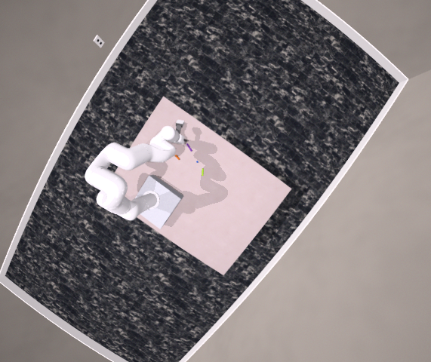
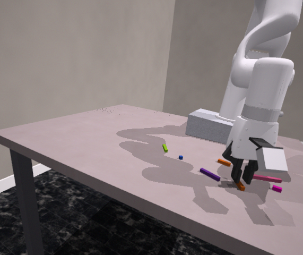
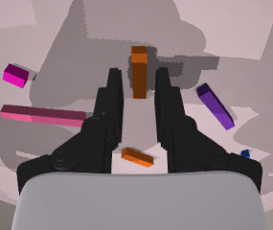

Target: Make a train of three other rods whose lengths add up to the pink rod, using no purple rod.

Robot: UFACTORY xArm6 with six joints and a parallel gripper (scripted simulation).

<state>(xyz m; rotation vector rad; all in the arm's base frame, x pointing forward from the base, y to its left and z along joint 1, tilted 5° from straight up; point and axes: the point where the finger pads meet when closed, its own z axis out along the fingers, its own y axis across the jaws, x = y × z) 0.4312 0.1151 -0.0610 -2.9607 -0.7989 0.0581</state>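
Now: the blue rod 4 cm behind my hand, 19 cm to the right of it and 3 cm below it. Round my hand: magenta rod 4 cm behind, 9 cm to the left, 3 cm below; then purple rod 8 cm to the right, 3 cm below; then pink rod 8 cm behind, 6 cm to the left, 3 cm below.
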